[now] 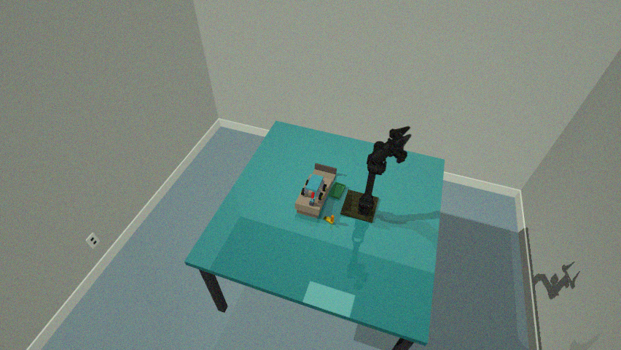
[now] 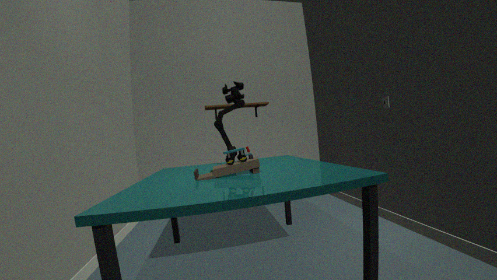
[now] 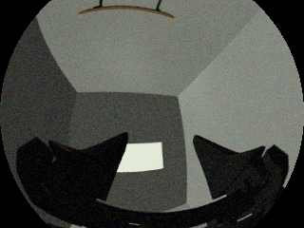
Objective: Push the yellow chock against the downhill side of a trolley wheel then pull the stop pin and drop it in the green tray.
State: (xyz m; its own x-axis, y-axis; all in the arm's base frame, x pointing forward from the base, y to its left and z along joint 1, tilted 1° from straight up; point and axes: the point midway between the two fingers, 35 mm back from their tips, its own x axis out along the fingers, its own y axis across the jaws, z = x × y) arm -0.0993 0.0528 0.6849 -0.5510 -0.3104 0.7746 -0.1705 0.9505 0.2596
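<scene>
Now: gripper tip 700 mm above the yellow chock, 300 mm short of it and 90 mm to the right of it. The rest, counted from my gripper tip: ramp (670 mm below, 450 mm ahead, 30 mm to the right); red-headed stop pin (590 mm below, 420 mm ahead, 70 mm to the left); blue trolley (610 mm below, 450 mm ahead, 30 mm to the right).
</scene>
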